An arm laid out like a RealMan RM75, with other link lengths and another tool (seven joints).
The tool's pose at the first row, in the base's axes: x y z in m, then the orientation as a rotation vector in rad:
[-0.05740 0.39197 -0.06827 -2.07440 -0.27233 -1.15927]
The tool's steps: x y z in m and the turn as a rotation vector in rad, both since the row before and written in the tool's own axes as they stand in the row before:
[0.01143 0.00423 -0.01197 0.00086 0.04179 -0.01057]
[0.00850 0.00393 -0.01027 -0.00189 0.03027 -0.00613]
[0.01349 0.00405 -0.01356 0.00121 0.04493 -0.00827]
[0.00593 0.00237 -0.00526 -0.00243 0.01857 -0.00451]
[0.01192 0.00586 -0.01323 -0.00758 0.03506 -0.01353]
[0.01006 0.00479 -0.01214 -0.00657 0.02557 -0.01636]
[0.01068 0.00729 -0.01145 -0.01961 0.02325 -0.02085]
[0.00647 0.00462 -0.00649 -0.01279 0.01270 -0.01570]
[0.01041 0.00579 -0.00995 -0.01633 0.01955 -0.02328]
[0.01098 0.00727 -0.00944 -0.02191 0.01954 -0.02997]
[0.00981 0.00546 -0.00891 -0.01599 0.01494 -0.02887]
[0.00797 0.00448 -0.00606 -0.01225 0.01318 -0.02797]
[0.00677 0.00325 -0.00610 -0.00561 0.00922 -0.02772]
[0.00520 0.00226 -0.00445 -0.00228 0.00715 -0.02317]
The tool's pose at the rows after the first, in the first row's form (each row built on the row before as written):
[-0.05654 0.37893 -0.05727 -2.04776 -0.26405 -1.20715]
[-0.05689 0.36762 -0.04920 -2.02998 -0.25499 -1.24153]
[-0.05725 0.35296 -0.03627 -1.99935 -0.24289 -1.29016]
[-0.05694 0.34646 -0.03116 -1.98903 -0.23722 -1.31184]
[-0.05796 0.33081 -0.02089 -1.97216 -0.22974 -1.35684]
[-0.06016 0.31707 -0.01207 -1.96111 -0.23015 -1.39405]
[-0.06074 0.30183 -0.00396 -1.96254 -0.22756 -1.43675]
[-0.06099 0.29279 0.00089 -1.96540 -0.22907 -1.46367]
[-0.06217 0.27988 0.00943 -1.96661 -0.23279 -1.50336]
[-0.06247 0.26613 0.01800 -1.97276 -0.23936 -1.54963]
[-0.06414 0.25458 0.02633 -1.97742 -0.25108 -1.58859]
[-0.06482 0.24598 0.03310 -1.98016 -0.26548 -1.62385]
[-0.06669 0.23875 0.03925 -1.98095 -0.28634 -1.65234]
[-0.06817 0.23362 0.04409 -1.98006 -0.30597 -1.67452]

